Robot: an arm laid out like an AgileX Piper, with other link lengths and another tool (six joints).
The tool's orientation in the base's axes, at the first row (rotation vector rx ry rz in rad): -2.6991, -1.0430, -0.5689
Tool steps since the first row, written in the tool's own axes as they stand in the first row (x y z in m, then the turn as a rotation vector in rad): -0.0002, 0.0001, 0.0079, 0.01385, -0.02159, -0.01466; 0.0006, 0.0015, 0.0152, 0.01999, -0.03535, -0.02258; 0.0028, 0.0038, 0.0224, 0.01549, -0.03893, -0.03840; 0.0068, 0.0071, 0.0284, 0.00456, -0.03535, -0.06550; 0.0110, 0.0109, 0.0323, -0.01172, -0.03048, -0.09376; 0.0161, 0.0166, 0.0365, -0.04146, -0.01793, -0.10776; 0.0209, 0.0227, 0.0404, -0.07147, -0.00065, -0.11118; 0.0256, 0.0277, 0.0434, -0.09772, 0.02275, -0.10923; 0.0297, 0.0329, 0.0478, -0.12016, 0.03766, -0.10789; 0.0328, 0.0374, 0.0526, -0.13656, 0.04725, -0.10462; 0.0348, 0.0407, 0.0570, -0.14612, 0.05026, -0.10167; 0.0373, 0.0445, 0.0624, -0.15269, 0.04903, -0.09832; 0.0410, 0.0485, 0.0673, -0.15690, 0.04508, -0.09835
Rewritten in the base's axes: 0.0022, 0.0023, -0.0073, -0.00939, 0.01966, 0.01995; 0.0057, 0.0040, -0.0136, -0.01679, 0.03101, 0.03026; 0.0108, 0.0059, -0.0193, -0.02674, 0.02601, 0.04288; 0.0174, 0.0077, -0.0232, -0.03937, 0.00836, 0.06278; 0.0240, 0.0087, -0.0252, -0.05508, -0.01382, 0.08144; 0.0325, 0.0089, -0.0271, -0.07070, -0.04535, 0.08123; 0.0410, 0.0085, -0.0289, -0.08030, -0.07723, 0.07111; 0.0484, 0.0086, -0.0298, -0.08168, -0.10967, 0.05744; 0.0560, 0.0087, -0.0323, -0.08641, -0.13375, 0.04626; 0.0625, 0.0087, -0.0355, -0.09011, -0.14969, 0.03606; 0.0673, 0.0089, -0.0388, -0.09372, -0.15676, 0.02927; 0.0731, 0.0093, -0.0428, -0.09807, -0.15879, 0.02353; 0.0797, 0.0101, -0.0459, -0.10361, -0.15845, 0.02196
